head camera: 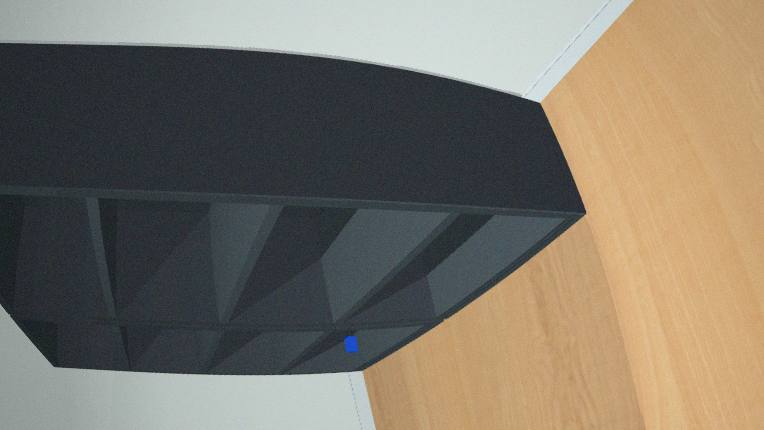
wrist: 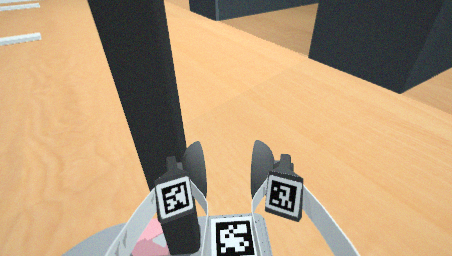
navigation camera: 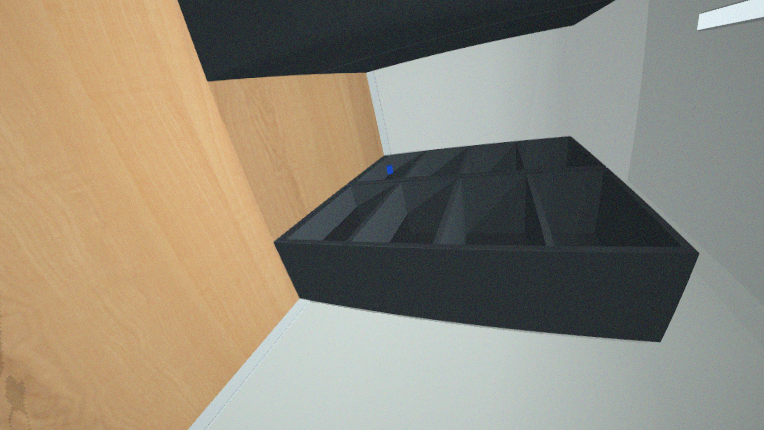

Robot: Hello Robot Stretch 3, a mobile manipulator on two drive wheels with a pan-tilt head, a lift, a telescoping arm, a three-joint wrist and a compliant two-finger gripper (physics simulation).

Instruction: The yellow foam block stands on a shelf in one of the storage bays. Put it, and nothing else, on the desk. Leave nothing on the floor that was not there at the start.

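Frame: origin at the robot's base, x ahead, y left, z up, level; metres.
Seen in the pictures: gripper, fingertip midpoint: [wrist: 227,160].
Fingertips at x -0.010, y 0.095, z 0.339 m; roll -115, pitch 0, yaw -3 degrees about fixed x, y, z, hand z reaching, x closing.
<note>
A point is followed by its place in that frame.
The yellow foam block does not show in any view. A dark shelf unit [head camera: 267,122] @(x 1.232, y -0.235, z 0.994 m) [navigation camera: 481,283] @(x 1.222, y -0.219, z 1.166 m) with open compartments shows in the head and navigation views, seen at a tilt. The compartments in sight hold no yellow thing, though parts of them are hidden by their dividers. My gripper [wrist: 227,160] @(x -0.010, y 0.095, z 0.339 m) is open in the wrist view, with a gap between its two fingertips and the floor showing through it. It is not near any shelf. A desk cannot be made out for certain.
A small blue block [head camera: 351,344] @(x 2.667, y 0.643, z 0.110 m) [navigation camera: 389,169] @(x 2.665, y 0.646, z 0.107 m) is in an end compartment of the shelf unit. Another dark unit [navigation camera: 320,37] @(x 0.772, y 0.784, z 0.630 m) stands across a floor gap. Dark units [wrist: 370,45] @(x 0.607, y 0.887, z 0.140 m) also show at the wrist view's upper right. The robot's mast [wrist: 135,75] @(x -0.069, y 0.116, z 0.402 m) is left; white bars [wrist: 20,38] lie upper left.
</note>
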